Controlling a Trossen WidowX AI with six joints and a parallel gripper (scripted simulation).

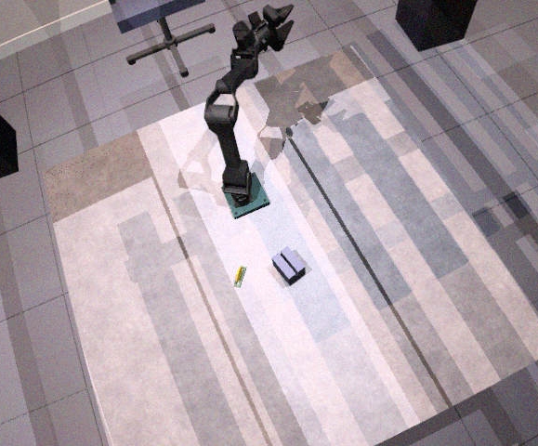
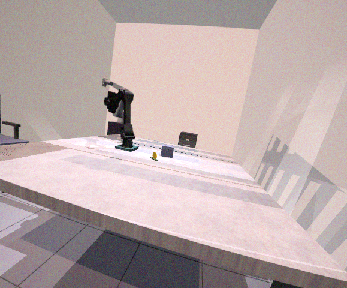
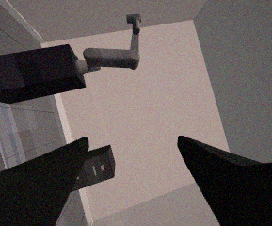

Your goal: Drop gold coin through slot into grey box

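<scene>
The gold coin is 640 mm ahead of my gripper tip, 430 mm to the right of it and 320 mm below it.
</scene>
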